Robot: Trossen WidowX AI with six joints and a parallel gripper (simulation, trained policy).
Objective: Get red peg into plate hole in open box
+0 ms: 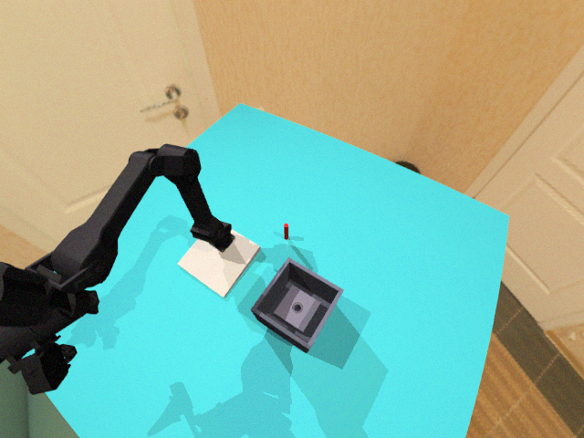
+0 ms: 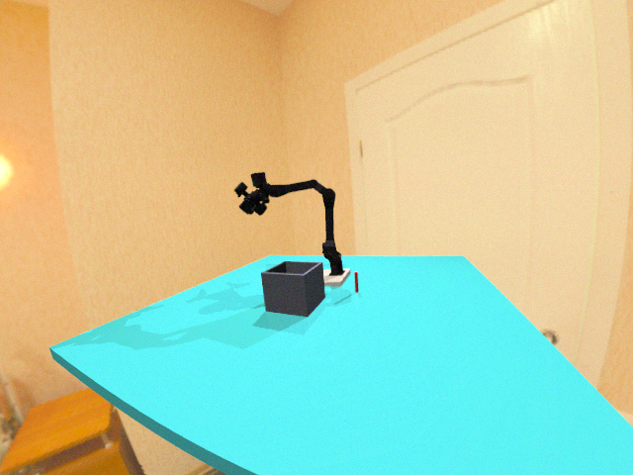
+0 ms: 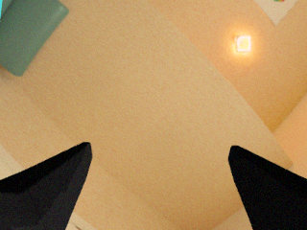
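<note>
My gripper tip is 14 cm short of the red peg, 62 cm to the right of it and 35 cm above it. Also, from my gripper tip: light plate 30 cm ahead, 43 cm to the left, 35 cm below.
</note>
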